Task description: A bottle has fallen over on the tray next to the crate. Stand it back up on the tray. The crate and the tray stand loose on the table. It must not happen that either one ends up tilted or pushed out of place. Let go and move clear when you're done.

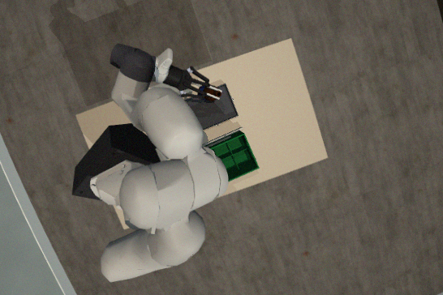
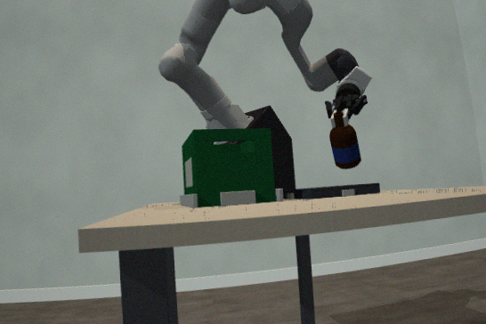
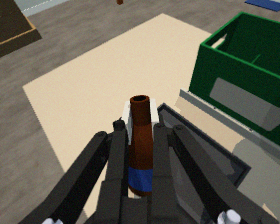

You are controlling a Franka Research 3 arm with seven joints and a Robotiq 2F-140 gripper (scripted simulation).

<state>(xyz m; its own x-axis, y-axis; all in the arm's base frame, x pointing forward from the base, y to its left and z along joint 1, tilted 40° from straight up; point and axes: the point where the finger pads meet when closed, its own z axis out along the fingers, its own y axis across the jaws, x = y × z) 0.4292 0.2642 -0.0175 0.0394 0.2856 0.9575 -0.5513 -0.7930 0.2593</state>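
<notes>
My gripper is now 1 cm past the bottle, 1 cm to the right of it and 6 cm above it. Also, from my hand: dark grey tray (3 cm behind, 5 cm to the right, 20 cm below); green crate (5 cm behind, 33 cm to the right, 13 cm below).
</notes>
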